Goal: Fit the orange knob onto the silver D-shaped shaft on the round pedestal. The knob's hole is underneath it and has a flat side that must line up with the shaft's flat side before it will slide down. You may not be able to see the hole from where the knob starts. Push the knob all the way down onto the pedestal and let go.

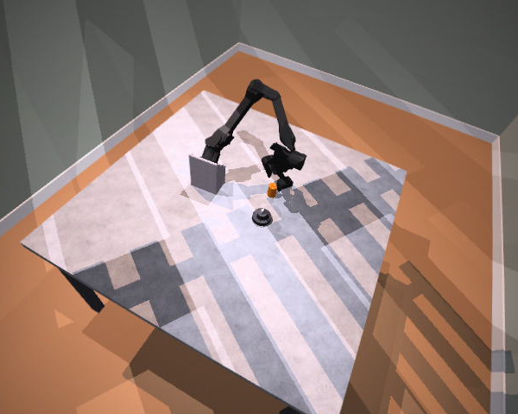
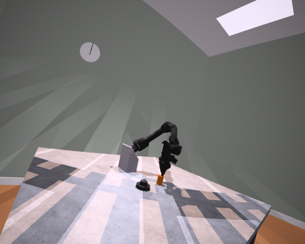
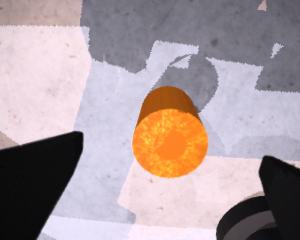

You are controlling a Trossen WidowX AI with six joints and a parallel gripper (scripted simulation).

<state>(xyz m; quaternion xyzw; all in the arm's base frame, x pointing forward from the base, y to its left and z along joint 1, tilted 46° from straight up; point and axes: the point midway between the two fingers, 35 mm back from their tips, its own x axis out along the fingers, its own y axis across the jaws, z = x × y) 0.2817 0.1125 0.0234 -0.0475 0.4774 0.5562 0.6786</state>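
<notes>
Now: gripper tip 30 mm above the orange knob. Round my gripper tip: round pedestal: 20 mm ahead, 150 mm to the right, 40 mm below.
</notes>
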